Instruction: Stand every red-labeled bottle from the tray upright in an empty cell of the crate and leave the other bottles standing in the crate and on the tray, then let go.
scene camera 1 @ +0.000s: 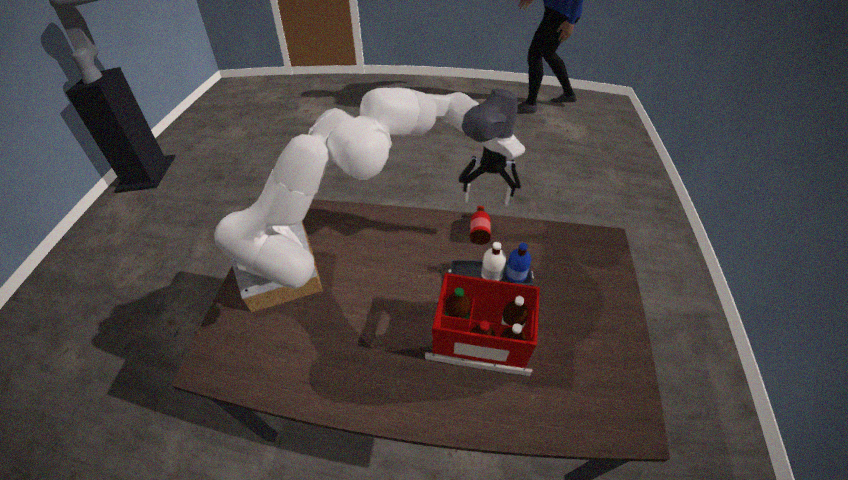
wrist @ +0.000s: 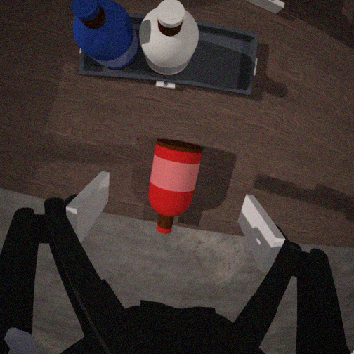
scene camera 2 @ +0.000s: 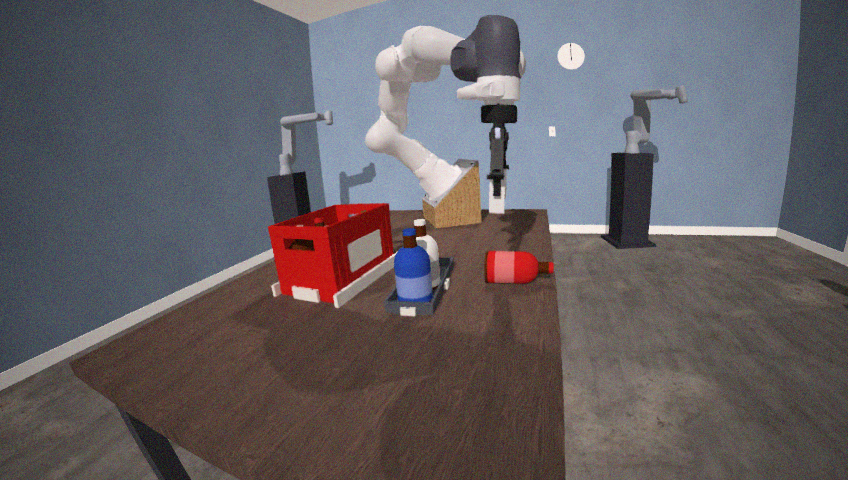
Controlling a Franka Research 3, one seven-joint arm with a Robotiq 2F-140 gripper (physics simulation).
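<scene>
A red-labeled bottle lies on its side on the table behind the tray, its neck toward the table's back edge. My gripper is wide open and empty, above the bottle and apart from it. The dark tray holds an upright white bottle and an upright blue bottle. The red crate holds bottles with green, red and white caps; their lower parts are hidden.
The wooden table has its back edge near the lying bottle. White strips run along the crate's base. The arm's wooden base block stands at the left in scene camera 1. A person stands beyond the table.
</scene>
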